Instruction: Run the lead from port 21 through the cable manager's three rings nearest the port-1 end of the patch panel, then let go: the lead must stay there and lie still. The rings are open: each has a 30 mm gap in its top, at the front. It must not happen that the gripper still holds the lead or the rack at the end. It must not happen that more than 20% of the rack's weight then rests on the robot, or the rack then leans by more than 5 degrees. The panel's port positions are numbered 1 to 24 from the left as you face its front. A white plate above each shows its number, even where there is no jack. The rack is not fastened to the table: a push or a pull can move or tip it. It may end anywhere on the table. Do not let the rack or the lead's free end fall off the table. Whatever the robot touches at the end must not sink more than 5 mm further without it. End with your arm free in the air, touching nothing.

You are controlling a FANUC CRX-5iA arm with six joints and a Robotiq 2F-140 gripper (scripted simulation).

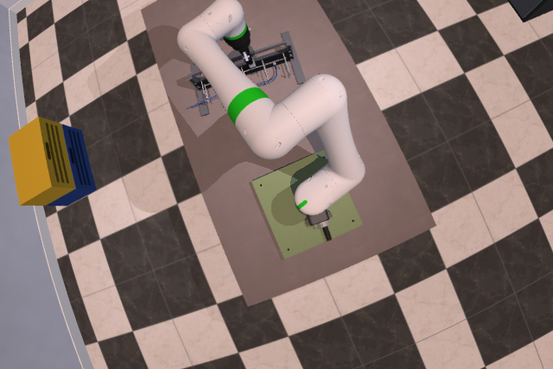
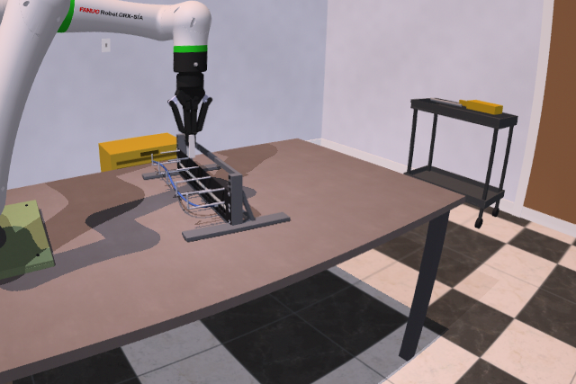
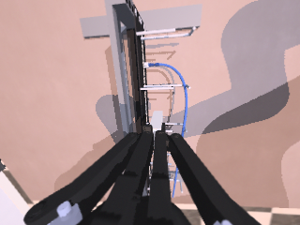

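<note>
Now: the black patch-panel rack 110 mm below my hand, 60 mm ahead of it and 50 mm to the left of it.
</note>
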